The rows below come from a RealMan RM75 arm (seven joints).
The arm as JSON. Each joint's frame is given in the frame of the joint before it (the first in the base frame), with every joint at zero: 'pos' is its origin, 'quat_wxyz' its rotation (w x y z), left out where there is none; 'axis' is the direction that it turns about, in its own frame. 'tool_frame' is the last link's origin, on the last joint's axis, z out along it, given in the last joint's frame.
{
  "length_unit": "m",
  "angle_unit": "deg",
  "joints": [
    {
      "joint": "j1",
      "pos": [
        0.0,
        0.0,
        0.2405
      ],
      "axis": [
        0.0,
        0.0,
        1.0
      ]
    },
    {
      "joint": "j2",
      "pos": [
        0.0,
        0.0,
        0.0
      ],
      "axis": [
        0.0,
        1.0,
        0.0
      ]
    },
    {
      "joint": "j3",
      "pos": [
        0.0,
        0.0,
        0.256
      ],
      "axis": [
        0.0,
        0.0,
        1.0
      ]
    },
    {
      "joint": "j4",
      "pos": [
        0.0,
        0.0,
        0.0
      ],
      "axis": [
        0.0,
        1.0,
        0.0
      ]
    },
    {
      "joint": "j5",
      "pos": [
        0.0,
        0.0,
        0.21
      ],
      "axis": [
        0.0,
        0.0,
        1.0
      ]
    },
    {
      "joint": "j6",
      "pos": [
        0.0,
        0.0,
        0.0
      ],
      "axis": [
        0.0,
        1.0,
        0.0
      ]
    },
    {
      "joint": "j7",
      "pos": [
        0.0,
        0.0,
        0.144
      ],
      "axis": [
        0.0,
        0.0,
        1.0
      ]
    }
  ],
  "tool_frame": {
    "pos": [
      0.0,
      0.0,
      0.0
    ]
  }
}
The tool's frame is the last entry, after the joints.
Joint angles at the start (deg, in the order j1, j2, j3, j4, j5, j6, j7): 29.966, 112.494, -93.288, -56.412, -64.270, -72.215, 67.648
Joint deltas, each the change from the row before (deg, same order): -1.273, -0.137, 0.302, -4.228, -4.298, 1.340, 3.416; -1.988, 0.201, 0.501, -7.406, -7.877, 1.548, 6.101; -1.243, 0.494, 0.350, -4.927, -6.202, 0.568, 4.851; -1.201, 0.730, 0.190, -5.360, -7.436, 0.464, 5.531; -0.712, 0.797, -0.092, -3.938, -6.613, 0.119, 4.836; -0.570, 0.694, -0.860, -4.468, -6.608, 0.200, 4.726; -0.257, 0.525, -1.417, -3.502, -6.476, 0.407, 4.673; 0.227, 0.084, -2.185, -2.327, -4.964, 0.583, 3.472
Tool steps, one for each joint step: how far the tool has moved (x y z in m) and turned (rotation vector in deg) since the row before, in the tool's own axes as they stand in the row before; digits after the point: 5 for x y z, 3 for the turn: -0.00269, 0.00173, -0.00072, -0.255, 2.864, -0.752; -0.00631, 0.00427, 0.00035, -0.493, 4.770, -1.601; -0.00343, 0.00356, 0.00066, -0.201, 3.701, -0.682; -0.00335, 0.00342, 0.00092, 0.235, 4.531, -0.868; -0.00143, 0.00262, 0.00159, 0.371, 4.131, -0.378; -0.00473, 0.00309, 0.00227, 0.547, 3.979, -1.248; -0.00264, 0.00243, 0.00302, 0.767, 4.114, -0.868; -0.00295, 0.00314, 0.00460, 0.201, 3.267, -1.364
